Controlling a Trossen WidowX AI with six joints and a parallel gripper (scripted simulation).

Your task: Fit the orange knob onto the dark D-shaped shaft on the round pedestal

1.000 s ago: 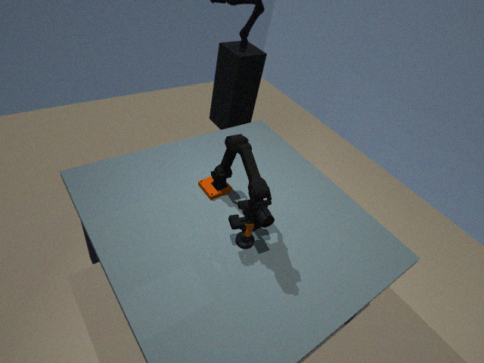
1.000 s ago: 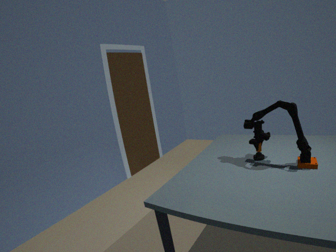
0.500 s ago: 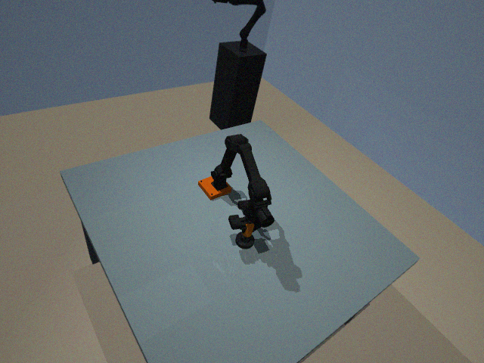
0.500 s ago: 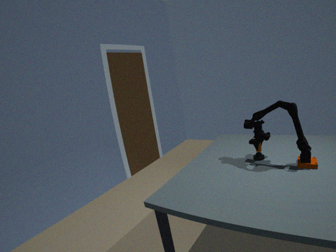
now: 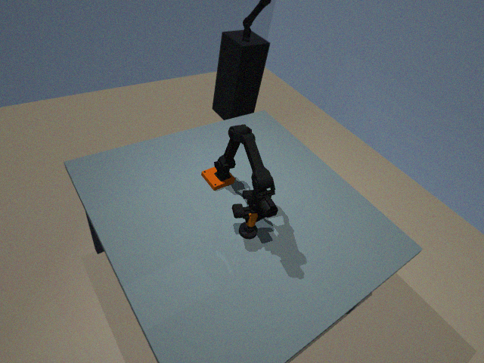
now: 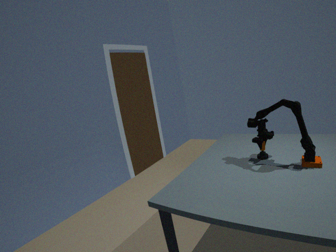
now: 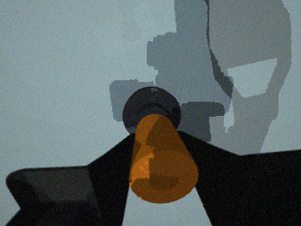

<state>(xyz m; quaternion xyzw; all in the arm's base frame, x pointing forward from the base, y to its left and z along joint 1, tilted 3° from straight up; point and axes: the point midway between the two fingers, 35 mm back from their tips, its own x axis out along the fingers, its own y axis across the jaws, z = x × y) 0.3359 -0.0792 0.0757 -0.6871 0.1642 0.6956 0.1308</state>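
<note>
Right now the orange knob is 2 cm above my gripper tip. The rest, counted from my gripper tip: dark round pedestal (4 cm below).
</note>
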